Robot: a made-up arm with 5 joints. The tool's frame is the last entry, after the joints.
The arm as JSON. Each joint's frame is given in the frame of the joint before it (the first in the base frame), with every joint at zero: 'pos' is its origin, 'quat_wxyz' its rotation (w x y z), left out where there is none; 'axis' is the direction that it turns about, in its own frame. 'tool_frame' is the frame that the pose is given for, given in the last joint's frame.
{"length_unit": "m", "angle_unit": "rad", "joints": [
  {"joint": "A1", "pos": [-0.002, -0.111, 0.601], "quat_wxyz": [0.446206, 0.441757, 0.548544, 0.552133], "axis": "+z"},
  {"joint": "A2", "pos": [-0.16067, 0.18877, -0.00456], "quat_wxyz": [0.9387, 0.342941, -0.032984, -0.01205], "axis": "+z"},
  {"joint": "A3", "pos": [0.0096, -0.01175, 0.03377], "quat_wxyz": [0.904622, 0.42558, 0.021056, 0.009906], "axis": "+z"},
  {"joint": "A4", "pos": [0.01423, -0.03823, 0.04], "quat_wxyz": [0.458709, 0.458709, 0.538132, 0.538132], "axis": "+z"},
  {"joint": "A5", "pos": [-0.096, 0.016, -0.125], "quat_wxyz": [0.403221, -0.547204, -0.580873, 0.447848], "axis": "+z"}
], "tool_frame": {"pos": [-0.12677, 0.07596, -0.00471], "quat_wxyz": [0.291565, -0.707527, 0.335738, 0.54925]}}
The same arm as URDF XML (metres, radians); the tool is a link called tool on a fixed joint. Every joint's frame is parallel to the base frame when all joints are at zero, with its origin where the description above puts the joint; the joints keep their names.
<robot name="arm">
  <joint name="A1" type="continuous">
    <parent link="base_link"/>
    <child link="link1"/>
    <origin xyz="-0.002 -0.111 0.601"/>
    <axis xyz="0.977344 0.21151 0.0079"/>
  </joint>
  <joint name="A2" type="continuous">
    <parent link="link1"/>
    <child link="link2"/>
    <origin xyz="0.028 -0.158 0.189"/>
    <axis xyz="0.765372 0.092697 -0.636877"/>
  </joint>
  <joint name="A3" type="continuous">
    <parent link="link2"/>
    <child link="link3"/>
    <origin xyz="0.017 0.011 -0.031"/>
    <axis xyz="0 0 -1"/>
  </joint>
  <joint name="A4" type="continuous">
    <parent link="link3"/>
    <child link="link4"/>
    <origin xyz="-0.04 0.008 -0.04"/>
    <axis xyz="0 1 0"/>
  </joint>
  <joint name="A5" type="continuous">
    <parent link="link4"/>
    <child link="link5"/>
    <origin xyz="-0.096 -0.125 -0.016"/>
    <axis xyz="-0.958568 -0.273691 0.078997"/>
  </joint>
  <joint name="tool_joint" type="fixed">
    <parent link="link5"/>
    <child link="tool"/>
    <origin xyz="0.035 -0.069 0.126" rpy="0.9524 0.2501 0.4386"/>
  </joint>
  <link name="base_link"/>
  <link name="link1"/>
  <link name="link2"/>
  <link name="link3"/>
  <link name="link4"/>
  <link name="link5"/>
  <link name="tool"/>
</robot>

